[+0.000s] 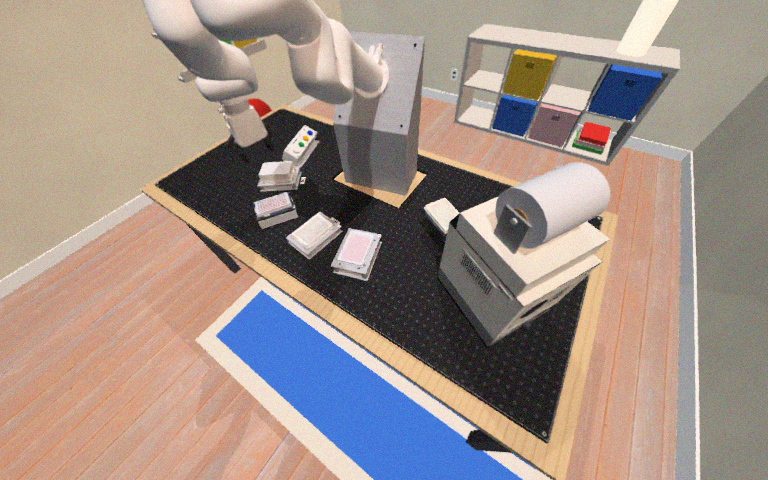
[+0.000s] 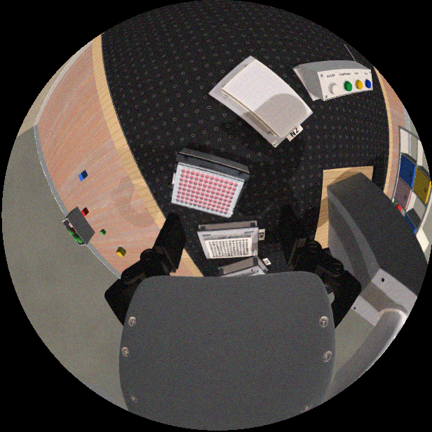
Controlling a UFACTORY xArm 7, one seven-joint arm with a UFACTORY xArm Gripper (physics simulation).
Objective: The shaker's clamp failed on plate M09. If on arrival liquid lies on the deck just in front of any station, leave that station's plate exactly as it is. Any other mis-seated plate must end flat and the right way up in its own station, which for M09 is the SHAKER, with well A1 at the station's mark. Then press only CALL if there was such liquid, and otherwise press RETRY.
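Frame: origin at the arm's base, x left, y back, z up, level; centimetres.
Seen in the pictures: gripper, between the fingertips: [image 1: 259, 155]; arm's base, origin of its link: [image 1: 371, 77].
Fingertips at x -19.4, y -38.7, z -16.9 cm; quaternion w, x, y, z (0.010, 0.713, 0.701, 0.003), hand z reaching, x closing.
Offsets run from my fingertips to a thing's top centre. "spot": to the spot under its first point.
My gripper [image 1: 256, 149] [image 2: 230, 221] is open and empty above the deck's left part. A white block-like piece {dx -11.2, dy +7.7, dz -15.1 cm} [image 1: 276, 170] [image 2: 267, 95] sits on the station labelled N2, looking raised at one side. A plate with pink wells {dx +5.5, dy -5.4, dz -14.9 cm} [image 1: 274, 202] [image 2: 207, 191] rests on a dark-backed station beside it. A pale plate {dx +25.4, dy -2.9, dz -18.1 cm} [image 1: 314, 230] [image 2: 229, 247] lies on another station; a pink-topped plate {dx +44.1, dy +0.8, dz -16.4 cm} [image 1: 357, 247] lies on the station past it. The button box {spot: dx -18.2, dy +26.5, dz -15.3 cm} [image 1: 300, 142] [image 2: 324, 93] has white, green, yellow and blue buttons. I cannot read M09 or SHAKER, and can make out no liquid.
The robot's grey pedestal [image 1: 376, 152] [image 2: 370, 220] stands behind the stations. A large grey and cream machine with a white roll {dx +86.0, dy +16.2, dz +22.9 cm} [image 1: 557, 198] stands on the deck's right part. A small pale block {dx +60.6, dy +26.7, dz -10.9 cm} [image 1: 441, 211] is beside it. A wooden edge [image 1: 339, 311] borders the black deck.
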